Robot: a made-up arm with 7 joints.
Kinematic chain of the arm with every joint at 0, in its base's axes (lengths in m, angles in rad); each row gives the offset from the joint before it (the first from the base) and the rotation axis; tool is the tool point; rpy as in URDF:
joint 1: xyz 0 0 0.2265 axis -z
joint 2: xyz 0 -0.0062 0.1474 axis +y
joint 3: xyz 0 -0.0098 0.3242 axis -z
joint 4: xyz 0 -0.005 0.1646 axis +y
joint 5: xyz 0 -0.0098 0.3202 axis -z
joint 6: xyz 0 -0.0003 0.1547 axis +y
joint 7: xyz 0 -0.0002 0.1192 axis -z
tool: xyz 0 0 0 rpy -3.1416 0 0
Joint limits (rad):
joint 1: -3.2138..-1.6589
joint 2: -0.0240..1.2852
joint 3: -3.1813..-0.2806
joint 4: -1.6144..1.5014
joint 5: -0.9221..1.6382
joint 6: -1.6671..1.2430
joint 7: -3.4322..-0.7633
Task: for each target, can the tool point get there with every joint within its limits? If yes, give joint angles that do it. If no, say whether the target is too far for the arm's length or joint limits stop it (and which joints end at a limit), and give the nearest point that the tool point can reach.
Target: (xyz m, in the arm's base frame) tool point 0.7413 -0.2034 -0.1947
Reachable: no: joint limits stop it (at a limit: joint 1, joint 2, joint 4) | nearest point 0.4101 0.4630 0.1974 | short by 0.841 m
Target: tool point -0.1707 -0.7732 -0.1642
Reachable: no: joint limits stop it (at a limit: joint 1, joint 2, joint 4) | nearest point -0.4851 -0.4698 0.1752 | short by 0.553 m
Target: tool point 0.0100 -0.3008 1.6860
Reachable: no: too far | nearest point 0.0122 -0.2080 1.4230 | short by 0.279 m
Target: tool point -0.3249 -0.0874 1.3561
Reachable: yes | joints -2.7027 0.1232 -1.0453 0.3899 -0.2989 0.4741 -3.1108
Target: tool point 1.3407 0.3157 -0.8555
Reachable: no: too far | nearest point 0.3989 0.5493 0.1138 | short by 1.372 m
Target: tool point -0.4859 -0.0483 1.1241
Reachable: yes | joints -2.7617 1.1174 -2.6904 1.2404 0.2296 -0.3639 -2.1397
